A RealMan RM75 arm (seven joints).
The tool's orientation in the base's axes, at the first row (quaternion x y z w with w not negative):
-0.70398, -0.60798, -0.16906, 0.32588
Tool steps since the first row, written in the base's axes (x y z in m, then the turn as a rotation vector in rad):
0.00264, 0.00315, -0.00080, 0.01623, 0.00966, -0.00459
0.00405, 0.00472, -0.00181, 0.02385, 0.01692, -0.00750
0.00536, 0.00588, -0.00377, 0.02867, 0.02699, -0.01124
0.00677, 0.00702, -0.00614, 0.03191, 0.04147, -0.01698
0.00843, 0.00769, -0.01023, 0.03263, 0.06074, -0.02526
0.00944, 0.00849, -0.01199, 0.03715, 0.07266, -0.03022
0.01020, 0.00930, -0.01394, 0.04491, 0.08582, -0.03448
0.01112, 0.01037, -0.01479, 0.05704, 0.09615, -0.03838
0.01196, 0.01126, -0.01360, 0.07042, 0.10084, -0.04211
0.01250, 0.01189, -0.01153, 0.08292, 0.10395, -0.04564
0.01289, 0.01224, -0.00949, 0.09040, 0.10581, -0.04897
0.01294, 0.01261, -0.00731, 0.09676, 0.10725, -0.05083
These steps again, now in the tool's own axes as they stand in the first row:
0.00238, 0.00260, 0.00226, 0.00760, 0.01638, 0.00720
0.00320, 0.00414, 0.00382, 0.01272, 0.02413, 0.01295
0.00309, 0.00585, 0.00581, 0.01884, 0.02924, 0.02161
0.00272, 0.00776, 0.00808, 0.02665, 0.03313, 0.03491
0.00096, 0.01036, 0.01125, 0.03592, 0.03499, 0.05364
0.00065, 0.01175, 0.01291, 0.04259, 0.04004, 0.06447
0.00017, 0.01294, 0.01475, 0.05128, 0.04798, 0.07510
0.00062, 0.01399, 0.01593, 0.05898, 0.06018, 0.08289
0.00221, 0.01446, 0.01552, 0.06283, 0.07383, 0.08661
0.00410, 0.01442, 0.01434, 0.06546, 0.08665, 0.08928
0.00573, 0.01427, 0.01302, 0.06626, 0.09463, 0.09177
0.00740, 0.01374, 0.01167, 0.06745, 0.10118, 0.09307

